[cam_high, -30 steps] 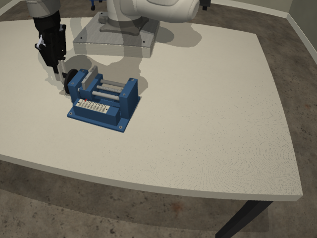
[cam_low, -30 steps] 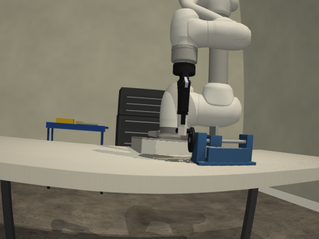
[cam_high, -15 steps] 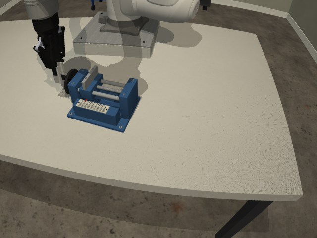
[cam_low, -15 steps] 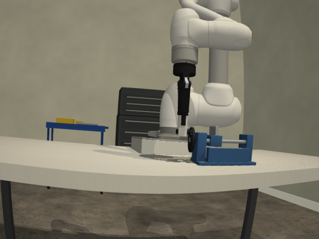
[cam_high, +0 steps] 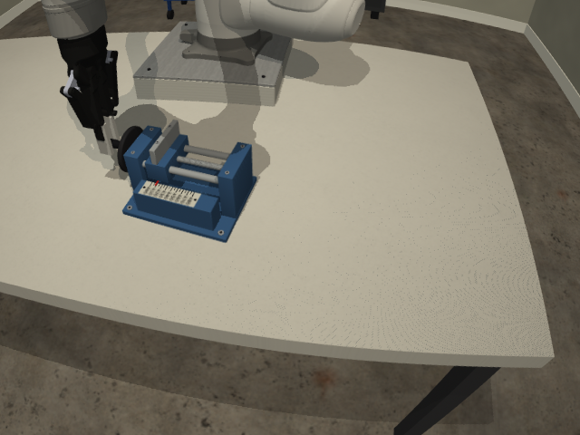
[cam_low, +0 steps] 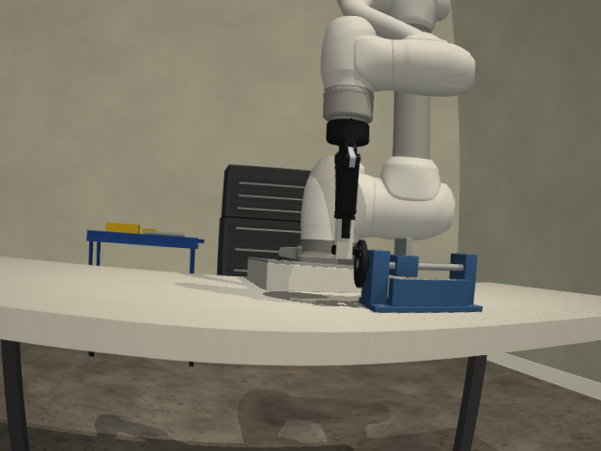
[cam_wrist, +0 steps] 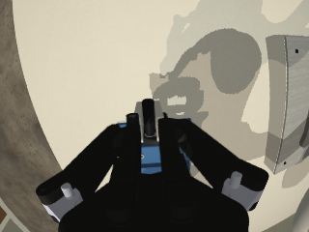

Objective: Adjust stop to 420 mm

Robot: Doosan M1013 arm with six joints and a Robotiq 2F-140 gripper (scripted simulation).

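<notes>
My gripper is now 2 cm to the right of the black handwheel and 2 cm above it. Round my hand: stop block (11 cm to the left, 3 cm below).
</notes>
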